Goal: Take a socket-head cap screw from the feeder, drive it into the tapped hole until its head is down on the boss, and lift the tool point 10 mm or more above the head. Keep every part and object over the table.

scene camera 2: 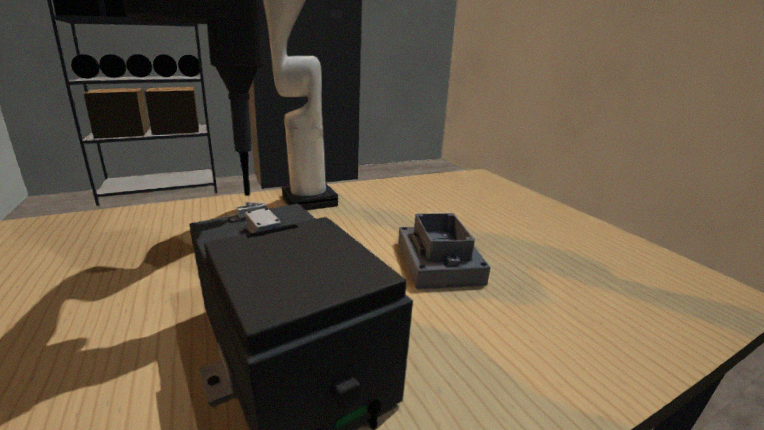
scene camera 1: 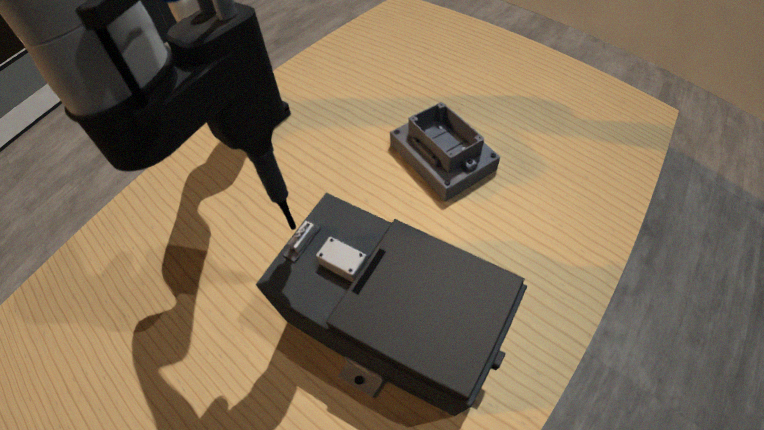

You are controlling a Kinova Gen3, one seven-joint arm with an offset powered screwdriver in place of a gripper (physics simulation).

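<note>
My screwdriver (scene camera 1: 292,228) (scene camera 2: 247,193) points down with its thin black tip a little above the pick-up end of the feeder. It has no fingers; whether a screw sits on the tip is too small and dark to tell. The feeder (scene camera 1: 427,304) (scene camera 2: 315,277) is a large dark box. A small metal pick-up piece (scene camera 1: 302,239) (scene camera 2: 251,207) lies near its far edge, apart from the tip. The grey housing (scene camera 1: 419,162) (scene camera 2: 451,276) stands beyond the feeder in scene camera 1 and right of it in scene camera 2. A small round boss (scene camera 1: 470,163) (scene camera 2: 452,260) juts from its wall; its hole is unclear.
A pale block (scene camera 1: 342,256) (scene camera 2: 263,217) with dark corner holes sits on the feeder beside the pick-up piece. A bracket (scene camera 1: 359,379) (scene camera 2: 213,380) sticks out from the feeder's side. The arm's base (scene camera 2: 310,198) stands at the far table edge. A shelf rack (scene camera 2: 144,138) stands behind the table.
</note>
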